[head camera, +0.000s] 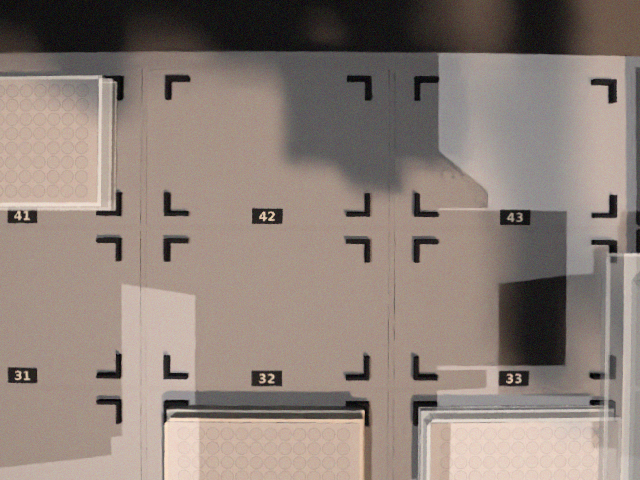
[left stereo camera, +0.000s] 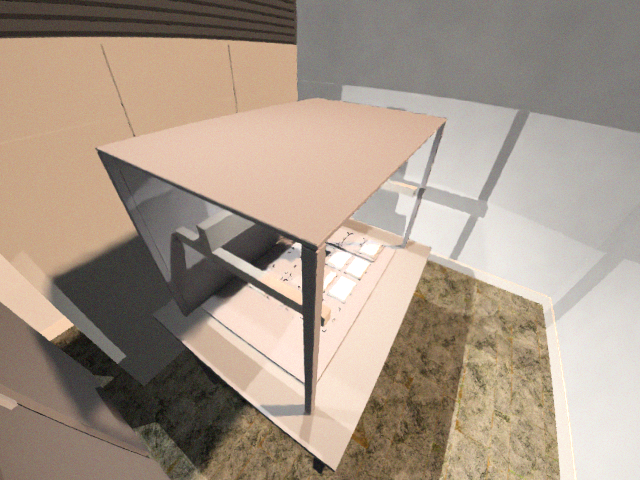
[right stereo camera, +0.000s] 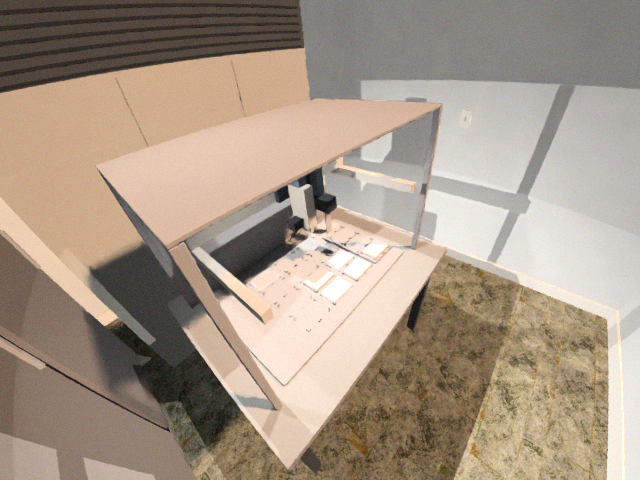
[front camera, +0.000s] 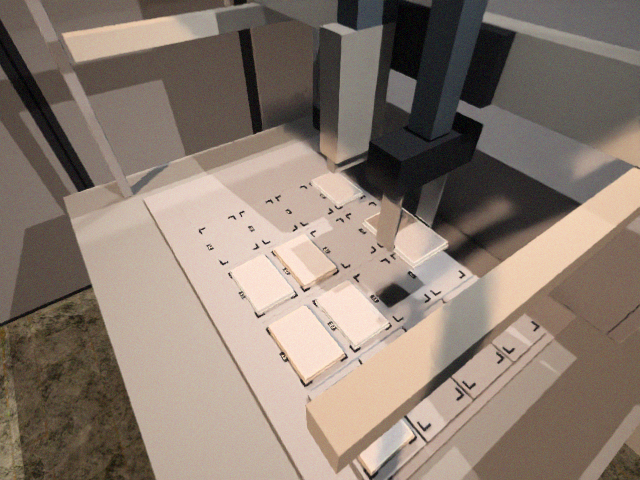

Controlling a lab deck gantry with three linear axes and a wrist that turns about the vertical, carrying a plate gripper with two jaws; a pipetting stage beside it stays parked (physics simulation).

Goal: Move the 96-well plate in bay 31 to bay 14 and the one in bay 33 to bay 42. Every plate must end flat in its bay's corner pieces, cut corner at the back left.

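Frame: origin at the robot's base, x ahead, y left, z up, level; centimetres.
Seen in the pictures: gripper, fingertip midpoint: (right stereo camera: 322, 229) (front camera: 404, 233); robot's base at its link origin: (left stereo camera: 324, 331) (right stereo camera: 309, 331) (front camera: 200, 230).
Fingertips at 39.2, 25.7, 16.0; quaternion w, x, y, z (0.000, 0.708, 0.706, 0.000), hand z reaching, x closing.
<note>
Pixels of each thing's top centre, then the offset from my fingertips to it, as dx, dy, dz. "pt": a spot on its surface instead.
- bay 33 plate at its top centre: (front camera: 404, 230) (right stereo camera: 321, 228) +0.0, +0.0, +0.7
- Bay 33 at a spot on its surface: (head camera: 454, 320) pt -4.0, -0.7, -16.0
- Bay 42 at a spot on its surface: (head camera: 232, 155) pt -18.7, +10.1, -16.0
- Bay 31 at a spot on its surface: (head camera: 56, 310) pt -30.5, -0.2, -16.0
- bay 41 at a spot on its surface: (head camera: 49, 144) (front camera: 342, 191) pt -29.9, +10.5, -14.6
- bay 22 at a spot on its surface: (head camera: 266, 449) (front camera: 313, 253) pt -16.2, -8.5, -14.5
- bay 23 at a spot on its surface: (head camera: 522, 449) (front camera: 359, 303) pt -0.2, -8.5, -14.6
- bay 12 at a spot on its surface: (front camera: 262, 283) pt -15.6, -21.6, -14.6
- bay 13 at a spot on its surface: (front camera: 306, 343) pt +0.8, -21.7, -14.6
My gripper (front camera: 409, 235) is shut on the bay 33 plate (front camera: 421, 241) (head camera: 631, 361), holding it above the deck. The plate looks level; its right part is cut off in the head view, and its cut corner cannot be made out. Bay 33 (head camera: 454, 320) is empty, with a dark shadow on it. Bay 42 (head camera: 232, 155) is empty, its four corner pieces visible. Bay 31 (head camera: 56, 310) shows in part with no plate. A plate (front camera: 387, 446) lies in bay 14, partly hidden by the front beam.
Plates stand in bay 41 (front camera: 337, 188) (head camera: 49, 144), bay 22 (front camera: 305, 260) (head camera: 266, 449), bay 23 (front camera: 352, 312) (head camera: 522, 449), bay 12 (front camera: 262, 283) and bay 13 (front camera: 306, 343). The parked pipetting stage (front camera: 354, 98) is left of the gripper. A beam (front camera: 465, 330) crosses the front view.
</note>
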